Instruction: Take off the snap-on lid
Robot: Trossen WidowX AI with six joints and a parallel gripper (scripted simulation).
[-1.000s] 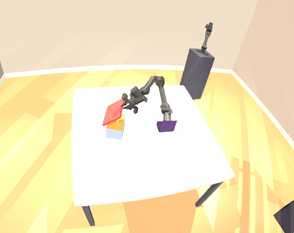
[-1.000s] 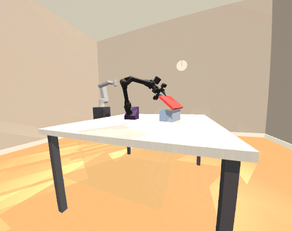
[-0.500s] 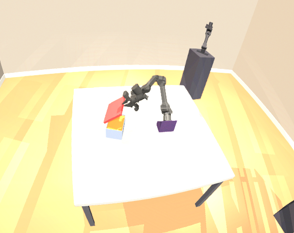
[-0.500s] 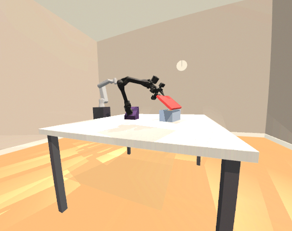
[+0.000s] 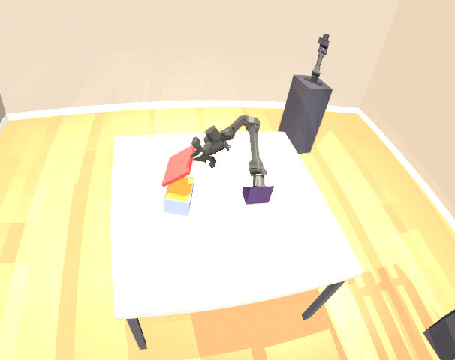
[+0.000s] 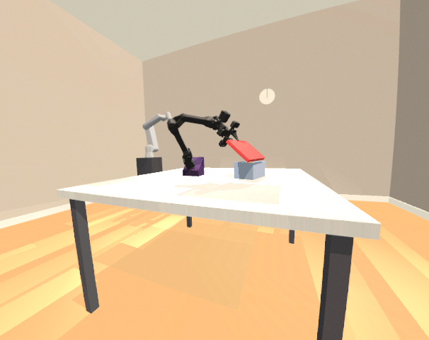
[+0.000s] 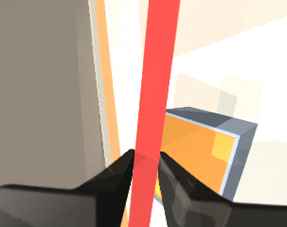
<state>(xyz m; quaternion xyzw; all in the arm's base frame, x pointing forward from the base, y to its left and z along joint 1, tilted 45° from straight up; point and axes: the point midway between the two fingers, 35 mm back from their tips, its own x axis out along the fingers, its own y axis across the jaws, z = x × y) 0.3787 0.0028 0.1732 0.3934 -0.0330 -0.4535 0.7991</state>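
Now: gripper tip 60 mm short of the red lid, 50 mm above it and 20 mm to the left of it. From my gripper tip the other things lie so: pale blue storage box (180 mm below, 80 mm ahead, 70 mm to the left).
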